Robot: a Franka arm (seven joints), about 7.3 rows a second.
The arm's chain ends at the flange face. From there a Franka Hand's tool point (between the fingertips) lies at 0.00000 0.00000 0.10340 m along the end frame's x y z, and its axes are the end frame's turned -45 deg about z.
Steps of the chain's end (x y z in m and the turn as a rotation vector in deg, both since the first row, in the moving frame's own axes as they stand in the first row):
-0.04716 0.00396 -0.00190 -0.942 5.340 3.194
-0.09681 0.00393 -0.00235 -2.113 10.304 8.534
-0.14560 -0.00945 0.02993 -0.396 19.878 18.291
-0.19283 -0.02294 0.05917 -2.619 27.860 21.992
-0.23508 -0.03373 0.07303 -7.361 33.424 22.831
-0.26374 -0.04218 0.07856 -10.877 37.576 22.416
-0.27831 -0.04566 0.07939 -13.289 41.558 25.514
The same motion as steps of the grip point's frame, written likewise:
-0.03077 -0.02239 -0.00236 -4.442 3.110 3.194
-0.06205 -0.04920 -0.00408 -8.780 5.792 8.534
-0.07638 -0.08082 0.02382 -14.336 13.776 18.291
-0.09718 -0.11015 0.04723 -21.552 17.848 21.992
-0.12183 -0.13604 0.05536 -28.839 18.429 22.831
-0.13749 -0.15435 0.05568 -34.261 18.879 22.416
-0.14753 -0.16030 0.05130 -38.783 19.989 25.514

